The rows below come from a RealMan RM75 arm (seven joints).
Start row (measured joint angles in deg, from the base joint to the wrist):
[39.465, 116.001, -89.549, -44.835, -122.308, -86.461, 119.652]
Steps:
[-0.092, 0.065, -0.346, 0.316, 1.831, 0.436, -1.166]
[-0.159, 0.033, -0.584, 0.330, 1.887, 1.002, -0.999]
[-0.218, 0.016, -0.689, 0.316, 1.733, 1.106, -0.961]
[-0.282, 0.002, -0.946, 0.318, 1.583, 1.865, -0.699]
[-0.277, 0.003, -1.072, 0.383, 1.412, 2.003, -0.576]
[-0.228, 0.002, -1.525, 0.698, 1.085, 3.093, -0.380]
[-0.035, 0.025, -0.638, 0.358, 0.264, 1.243, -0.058]
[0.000, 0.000, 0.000, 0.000, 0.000, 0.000, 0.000]
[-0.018, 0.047, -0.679, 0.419, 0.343, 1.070, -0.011]
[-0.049, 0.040, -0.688, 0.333, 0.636, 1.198, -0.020]
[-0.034, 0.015, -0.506, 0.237, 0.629, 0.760, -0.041]
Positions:
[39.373, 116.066, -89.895, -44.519, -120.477, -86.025, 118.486]
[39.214, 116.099, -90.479, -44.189, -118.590, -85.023, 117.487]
[38.996, 116.115, -91.168, -43.873, -116.857, -83.917, 116.526]
[38.714, 116.117, -92.114, -43.555, -115.274, -82.052, 115.827]
[38.437, 116.120, -93.186, -43.172, -113.862, -80.049, 115.251]
[38.209, 116.122, -94.711, -42.474, -112.777, -76.956, 114.871]
[38.174, 116.147, -95.349, -42.116, -112.513, -75.713, 114.813]
[38.174, 116.147, -95.349, -42.116, -112.513, -75.713, 114.813]
[38.156, 116.194, -96.028, -41.697, -112.170, -74.643, 114.802]
[38.107, 116.234, -96.716, -41.364, -111.534, -73.445, 114.782]
[38.073, 116.249, -97.222, -41.127, -110.905, -72.685, 114.741]

